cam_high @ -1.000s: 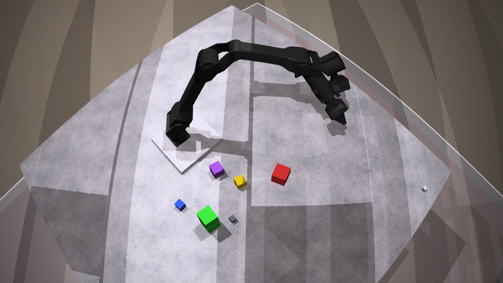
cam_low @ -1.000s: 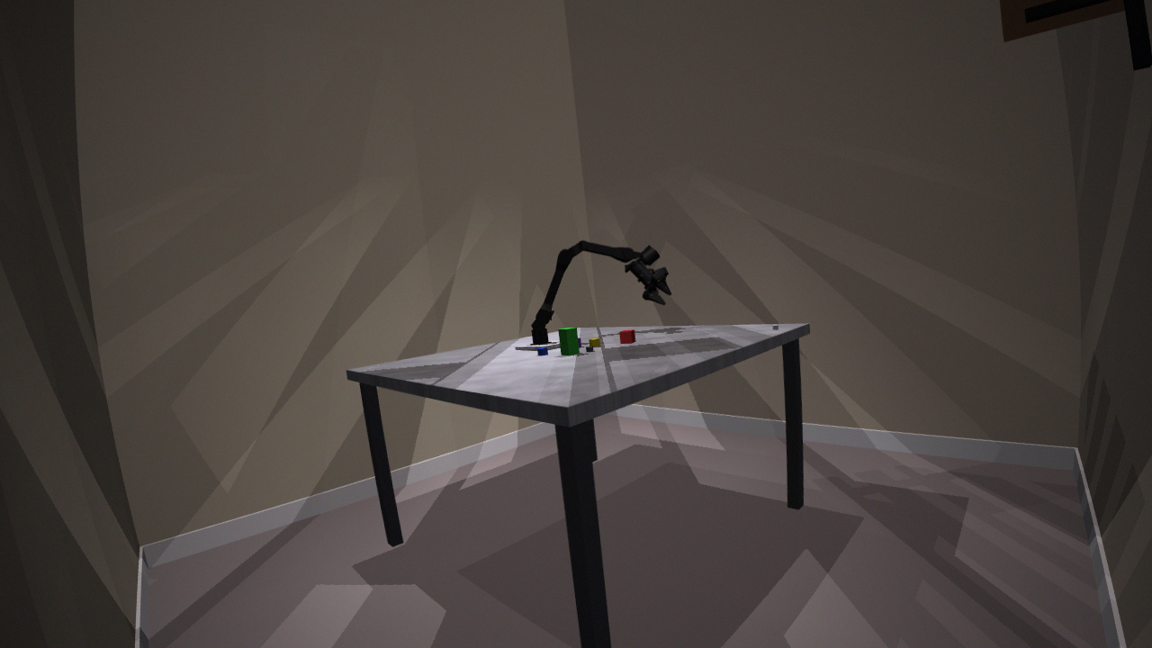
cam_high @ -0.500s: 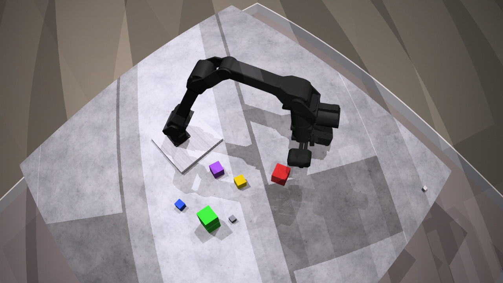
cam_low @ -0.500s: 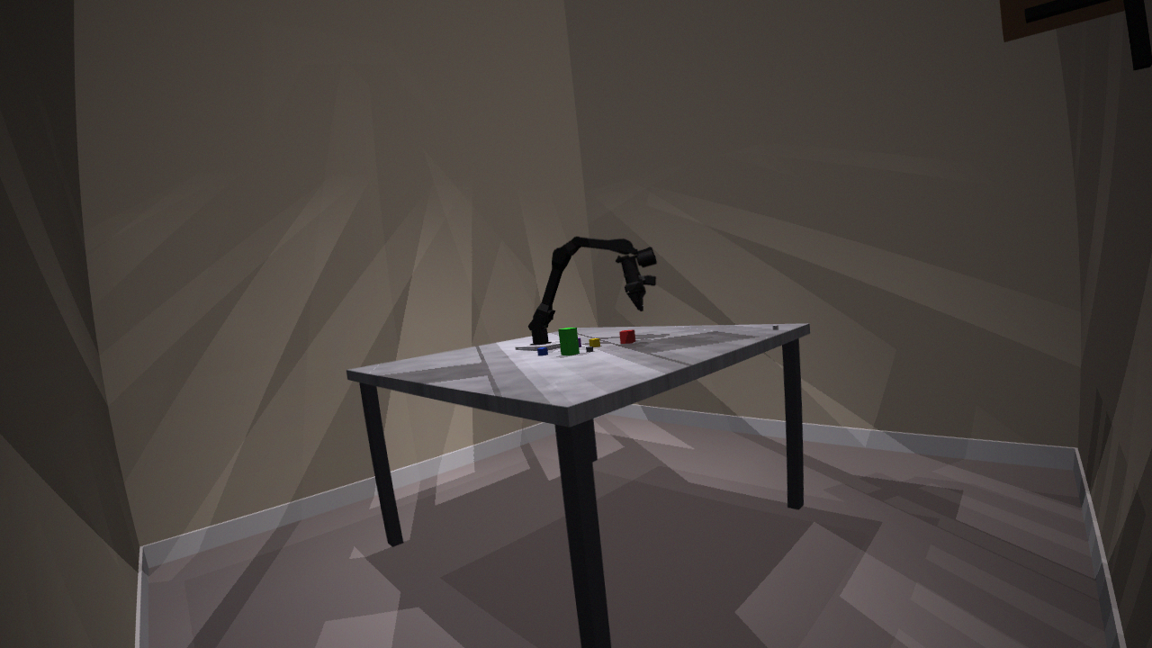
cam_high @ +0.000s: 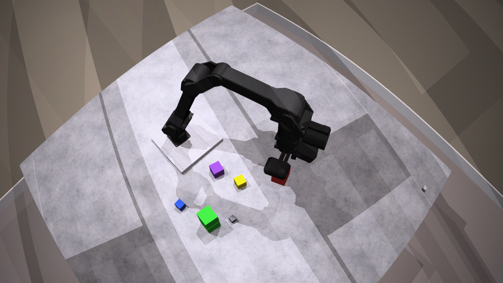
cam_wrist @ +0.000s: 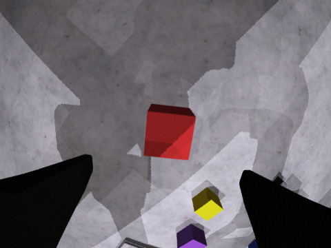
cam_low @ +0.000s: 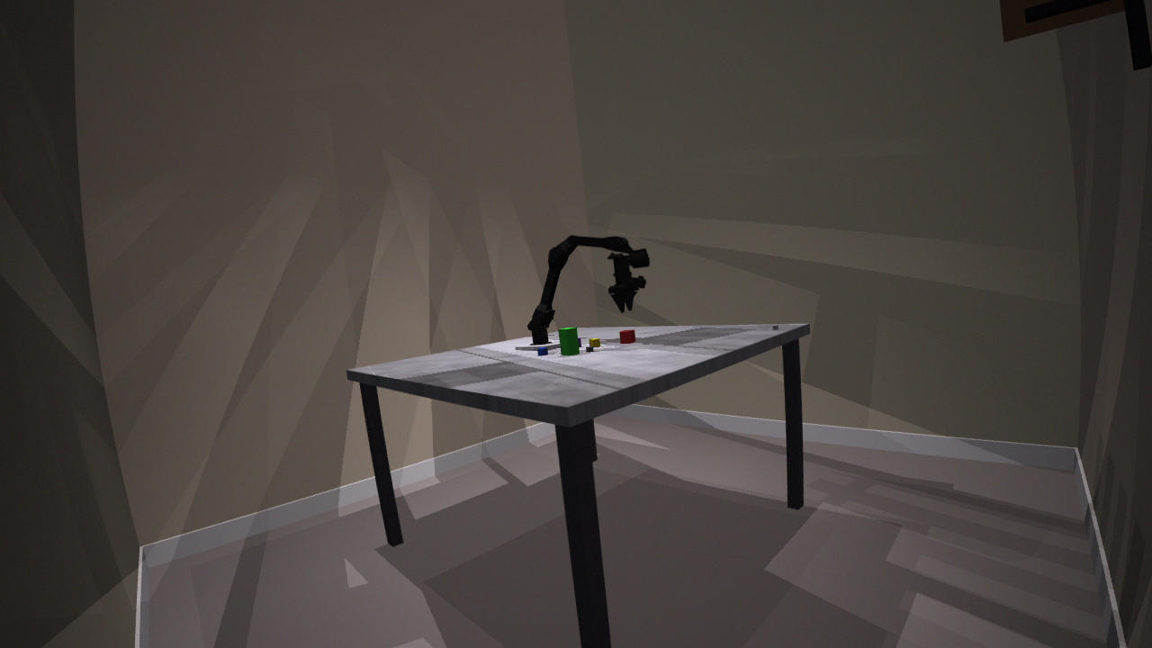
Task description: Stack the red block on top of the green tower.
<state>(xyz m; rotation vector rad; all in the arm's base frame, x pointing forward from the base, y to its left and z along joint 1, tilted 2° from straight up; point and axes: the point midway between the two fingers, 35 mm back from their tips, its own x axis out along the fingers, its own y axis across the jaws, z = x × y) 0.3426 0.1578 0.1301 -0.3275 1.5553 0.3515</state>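
My gripper tip is now 9 cm above the red block. The rest, counted from my gripper tip: purple cube: 15 cm behind, 14 cm to the right, 10 cm below; yellow cube: 7 cm behind, 11 cm to the right, 10 cm below; small grey cube: 21 cm to the right, 11 cm below.
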